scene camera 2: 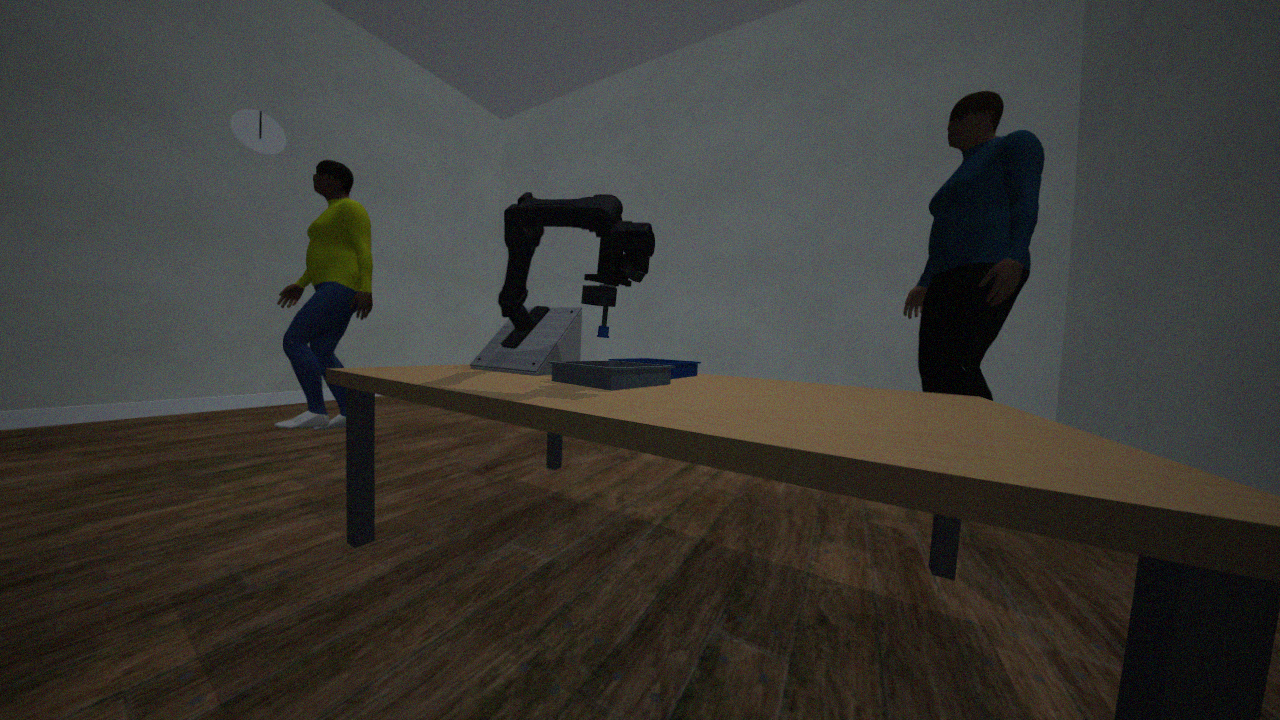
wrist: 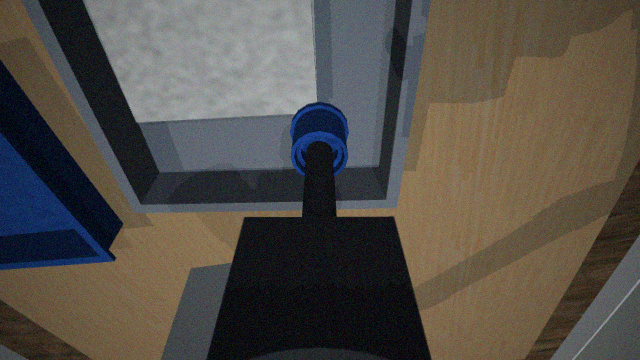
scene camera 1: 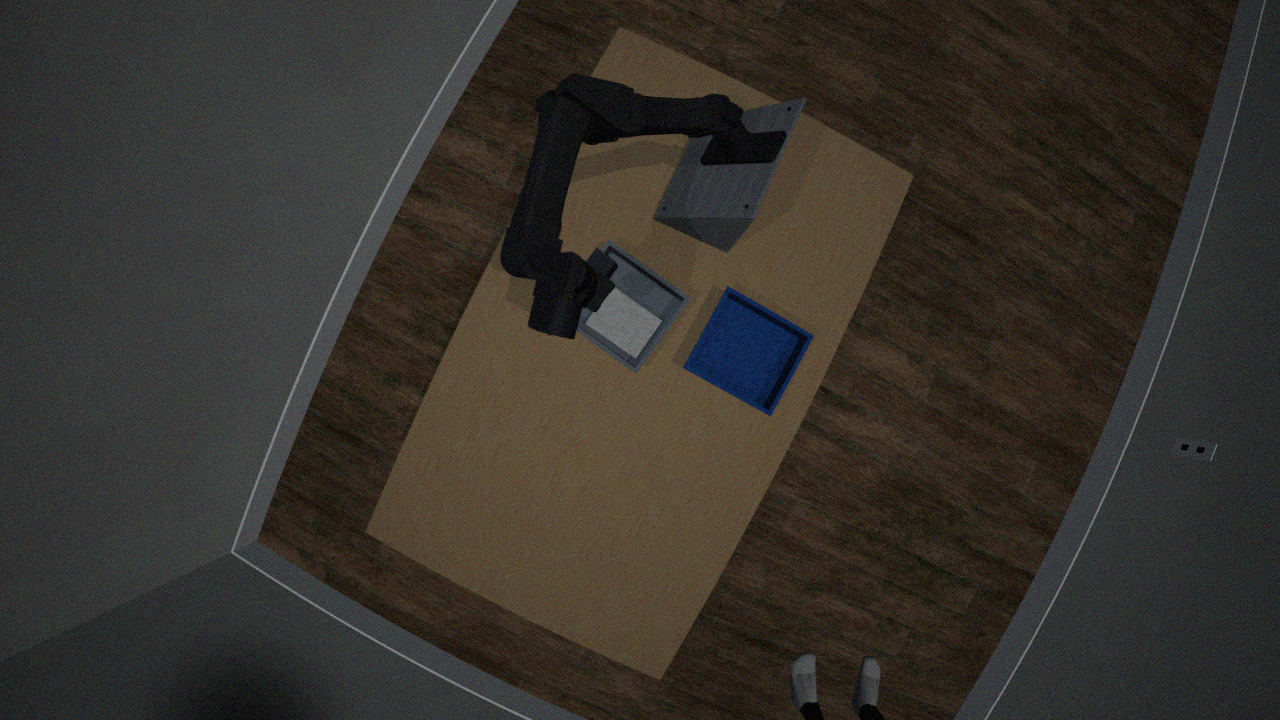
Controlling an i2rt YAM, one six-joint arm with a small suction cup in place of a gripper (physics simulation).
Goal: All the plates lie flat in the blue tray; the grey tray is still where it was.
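Places are measured from the arm's base along level axes (x ahead, y left, z up), in centimetres.
Pixels of known places: hand, tool point: [scene camera 2: 602,337] [wrist: 319,129]; arm's base, link origin: [scene camera 2: 526,327] [scene camera 1: 740,150].
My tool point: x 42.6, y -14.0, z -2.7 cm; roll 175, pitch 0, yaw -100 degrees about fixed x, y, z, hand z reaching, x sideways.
For each thing: its middle in the pictures, then the offset to it from my tool point. Level surfaces: height alone.
- grey tray, body centre: [wrist: 246,83] [scene camera 1: 622,307] [scene camera 2: 612,373] dz -9.2, dx -0.6, dy +5.8 cm
- blue tray, body centre: [scene camera 1: 746,351] [scene camera 2: 656,367] dz -9.2, dx -5.2, dy +38.2 cm
- table, surface height: dz -11.7 cm
A pale grey, speckled rectangular plate [scene camera 1: 625,321] [wrist: 215,55] lies flat in the grey tray [scene camera 1: 649,350] [wrist: 265,206] [scene camera 2: 611,376]. Whether other plates lie under it cannot be told. The blue tray [scene camera 1: 748,350] [scene camera 2: 684,368] [wrist: 30,195] stands beside the grey one; its floor shows no plate in scene camera 1. My gripper, a blue suction cup [scene camera 2: 603,332] [wrist: 319,137], hangs above the grey tray and holds nothing. In the wrist view it overlaps the plate's corner; scene camera 2 shows a gap between it and the tray. In scene camera 1 the arm hides the cup and part of the grey tray.
The arm's sloped grey base [scene camera 1: 707,192] [scene camera 2: 562,338] stands on the table [scene camera 1: 554,501] [scene camera 2: 805,420] near both trays. A person in yellow [scene camera 2: 338,241] and a person in blue [scene camera 2: 984,205] stand beyond the table.
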